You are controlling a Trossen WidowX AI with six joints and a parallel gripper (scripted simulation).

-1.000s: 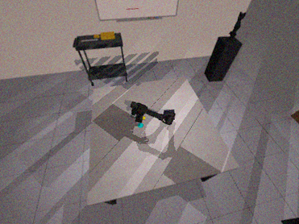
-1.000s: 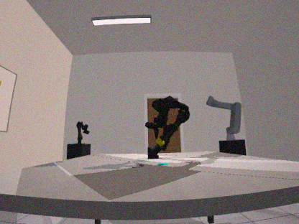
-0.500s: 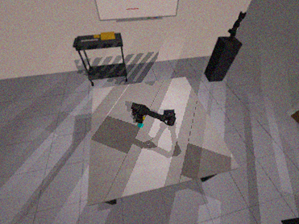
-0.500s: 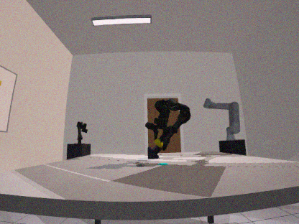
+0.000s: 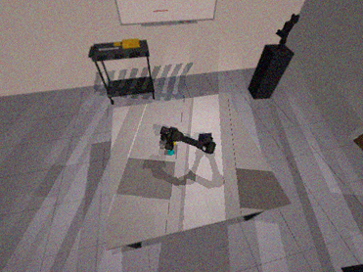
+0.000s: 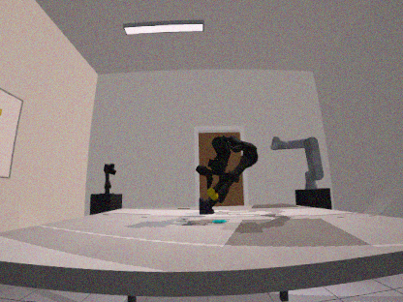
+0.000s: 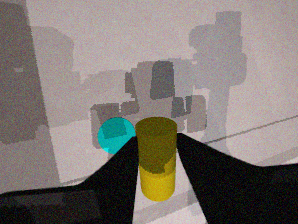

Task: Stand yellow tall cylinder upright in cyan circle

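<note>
My gripper tip is now 12 cm above the cyan circle, 3 cm to the right of it and 1 cm past it. The rest, counted from my gripper tip: yellow tall cylinder (2 cm behind, 1 cm below).
</note>
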